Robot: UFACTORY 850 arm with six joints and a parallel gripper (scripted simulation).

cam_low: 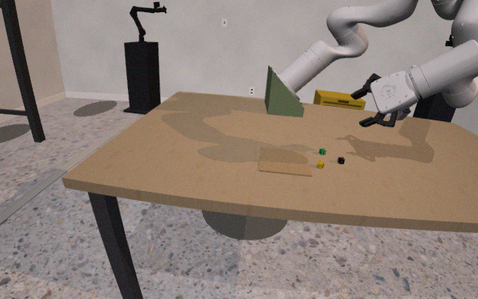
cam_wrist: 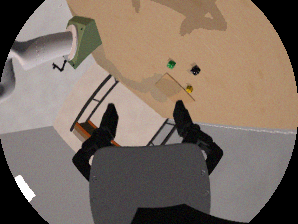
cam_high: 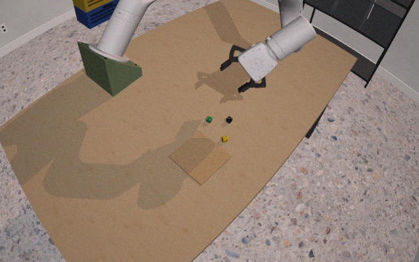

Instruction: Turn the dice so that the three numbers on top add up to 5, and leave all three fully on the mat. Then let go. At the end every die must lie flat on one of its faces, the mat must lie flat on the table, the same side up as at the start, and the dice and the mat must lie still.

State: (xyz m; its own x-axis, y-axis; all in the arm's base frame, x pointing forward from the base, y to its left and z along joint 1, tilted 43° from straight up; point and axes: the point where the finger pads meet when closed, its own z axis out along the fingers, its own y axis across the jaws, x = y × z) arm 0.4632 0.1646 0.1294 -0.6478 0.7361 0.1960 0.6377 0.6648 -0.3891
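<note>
Now: the yellow die 8 cm ahead of my hand, 9 cm to the right of it and 15 cm below it. The rest, counted from my hand: green die: 1 cm behind, 8 cm to the right, 15 cm below; tan mat: 8 cm ahead, 20 cm to the right, 16 cm below; black die: 4 cm ahead, 3 cm to the right, 15 cm below.
</note>
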